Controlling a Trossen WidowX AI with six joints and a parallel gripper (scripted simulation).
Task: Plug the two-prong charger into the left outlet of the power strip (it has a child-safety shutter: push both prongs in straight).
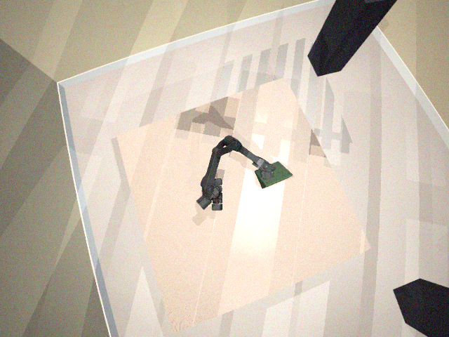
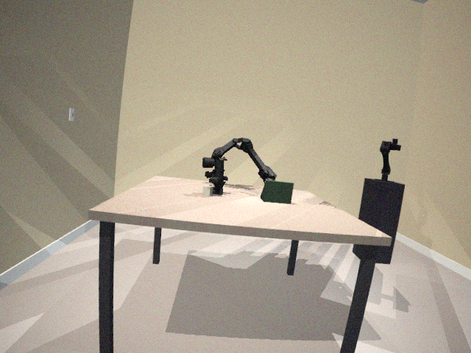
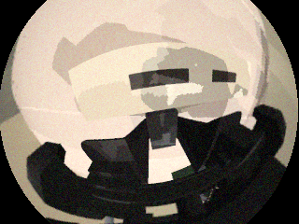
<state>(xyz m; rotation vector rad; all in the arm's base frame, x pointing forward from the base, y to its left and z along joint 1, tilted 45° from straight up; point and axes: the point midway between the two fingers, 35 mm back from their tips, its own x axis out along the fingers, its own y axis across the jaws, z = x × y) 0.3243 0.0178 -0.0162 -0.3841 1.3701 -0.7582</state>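
The dark charger is 20 mm ahead of my gripper tip and 10 mm above it.
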